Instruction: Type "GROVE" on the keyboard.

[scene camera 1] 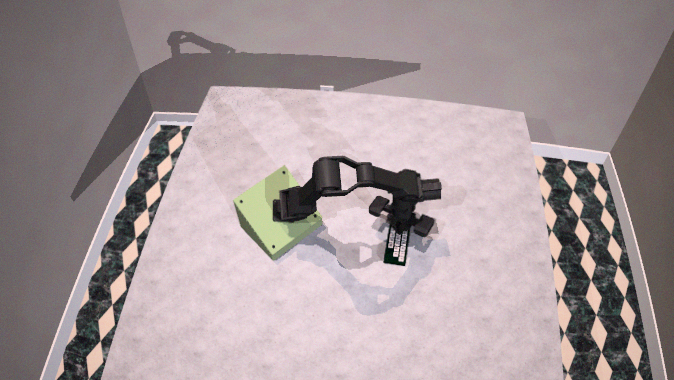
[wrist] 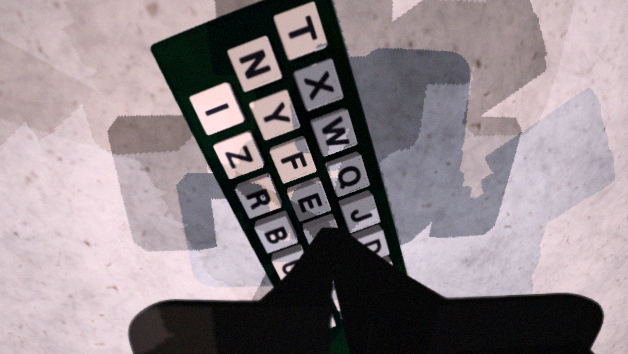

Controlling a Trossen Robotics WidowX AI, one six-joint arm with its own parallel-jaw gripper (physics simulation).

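Frame: origin at the arm's base, x ahead, y left, z up, level; centimetres.
Where they show: gripper, between the fingertips: (scene camera 1: 399,233) (wrist: 330,237); arm's base, origin of its link: (scene camera 1: 283,211).
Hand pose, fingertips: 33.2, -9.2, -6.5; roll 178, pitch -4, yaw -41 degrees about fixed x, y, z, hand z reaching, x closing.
Observation:
Each offset is from my fingertips to the top centre of the thing, as dx, dy, dz. Level surfaces: height alone.
The small dark green keyboard @[-0.4, -0.3, -0.1] (scene camera 1: 394,260) (wrist: 182,52) lies on the table with pale letter keys in three rows. My gripper (scene camera 1: 400,229) (wrist: 330,237) is shut and empty, pointing down over the keyboard. In the wrist view its fingertips overlap the V key @[-0.2, +0.2, -0.1] (wrist: 314,232), whose letter is covered, beside the E key @[+0.4, +1.9, -0.1] (wrist: 310,200). I cannot tell whether they touch it. The R key @[-1.0, +3.3, -0.1] (wrist: 257,196) shows to the left of E. The J key @[+1.6, +0.0, -0.1] (wrist: 359,214) and a partly covered D key @[+1.0, -1.7, -0.1] (wrist: 374,245) are to the right. Fingers hide the keyboard's lower part; G and O do not show.
A light green slanted block (scene camera 1: 257,205) carries the arm's base on the left of the pale table @[dz -1.7] (scene camera 1: 320,325). The arm (scene camera 1: 327,176) arches from it to the keyboard. Shadows of arm and gripper fall across the table and keys.

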